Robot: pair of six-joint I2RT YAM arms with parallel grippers.
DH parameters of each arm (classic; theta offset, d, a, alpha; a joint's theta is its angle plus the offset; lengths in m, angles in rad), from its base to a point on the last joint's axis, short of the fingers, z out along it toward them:
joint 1: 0 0.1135 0.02 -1.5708
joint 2: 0 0 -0.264 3.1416
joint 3: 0.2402 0 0.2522 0
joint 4: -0.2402 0 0.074 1.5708
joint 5: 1.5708 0 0 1.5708
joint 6: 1.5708 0.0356 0 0
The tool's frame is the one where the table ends.
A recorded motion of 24 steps. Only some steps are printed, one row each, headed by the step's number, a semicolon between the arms.
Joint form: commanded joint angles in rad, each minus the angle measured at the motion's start. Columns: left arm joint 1, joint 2, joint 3, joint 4, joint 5, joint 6; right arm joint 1, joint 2, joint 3, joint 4, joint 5, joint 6.
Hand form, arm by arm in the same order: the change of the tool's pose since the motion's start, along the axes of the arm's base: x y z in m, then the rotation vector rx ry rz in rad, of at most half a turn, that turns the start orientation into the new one. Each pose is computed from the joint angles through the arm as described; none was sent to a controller.
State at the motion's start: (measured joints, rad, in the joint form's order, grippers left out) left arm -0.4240 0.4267 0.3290 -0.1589 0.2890 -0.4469; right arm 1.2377 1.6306 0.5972 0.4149 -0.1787 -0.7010
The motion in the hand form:
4: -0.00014 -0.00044 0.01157 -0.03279 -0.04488 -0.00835; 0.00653 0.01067 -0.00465 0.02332 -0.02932 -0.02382
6: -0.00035 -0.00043 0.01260 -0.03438 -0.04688 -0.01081; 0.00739 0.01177 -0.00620 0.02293 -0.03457 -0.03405
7: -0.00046 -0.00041 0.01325 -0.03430 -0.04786 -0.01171; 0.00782 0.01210 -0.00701 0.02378 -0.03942 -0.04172
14: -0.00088 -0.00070 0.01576 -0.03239 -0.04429 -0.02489; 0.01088 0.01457 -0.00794 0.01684 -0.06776 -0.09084
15: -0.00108 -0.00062 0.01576 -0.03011 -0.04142 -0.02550; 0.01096 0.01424 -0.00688 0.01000 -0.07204 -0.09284
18: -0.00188 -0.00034 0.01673 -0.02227 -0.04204 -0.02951; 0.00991 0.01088 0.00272 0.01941 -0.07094 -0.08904
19: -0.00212 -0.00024 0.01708 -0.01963 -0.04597 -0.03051; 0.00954 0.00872 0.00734 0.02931 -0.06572 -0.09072
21: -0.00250 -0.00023 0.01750 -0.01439 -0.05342 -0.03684; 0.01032 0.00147 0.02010 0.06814 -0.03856 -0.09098
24: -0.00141 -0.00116 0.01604 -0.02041 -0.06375 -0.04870; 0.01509 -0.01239 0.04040 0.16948 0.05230 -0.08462
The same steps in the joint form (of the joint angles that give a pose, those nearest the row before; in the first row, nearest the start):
4: -0.0009 -0.0026 0.0221 0.0326 0.0098 -0.0098; -0.0056 0.0620 0.0284 0.0642 0.0263 -0.0062
6: -0.0008 -0.0032 0.0251 0.0315 0.0124 -0.0099; -0.0058 0.0720 0.0307 0.0737 0.0375 -0.0047
7: -0.0009 -0.0033 0.0274 0.0297 0.0132 -0.0092; -0.0057 0.0767 0.0302 0.0813 0.0463 -0.0039
14: -0.0009 0.0001 0.0397 0.0159 0.0259 -0.0058; -0.0059 0.0906 0.0406 0.0882 0.1031 -0.0003
15: -0.0009 -0.0002 0.0413 0.0100 0.0264 -0.0047; -0.0059 0.0850 0.0430 0.0747 0.1083 -0.0041
18: -0.0009 -0.0029 0.0473 -0.0039 0.0286 0.0039; -0.0070 0.0399 0.0404 0.0408 0.1019 -0.0039
19: -0.0009 -0.0044 0.0482 -0.0051 0.0286 0.0082; -0.0087 0.0173 0.0363 0.0308 0.0972 0.0025
21: -0.0009 -0.0063 0.0491 -0.0061 0.0329 0.0177; -0.0229 -0.0461 0.0219 0.0131 0.0643 0.0264
24: -0.0009 -0.0015 0.0383 0.0208 0.0449 0.0191; -0.0669 -0.1446 -0.0081 0.0239 -0.0408 0.1052

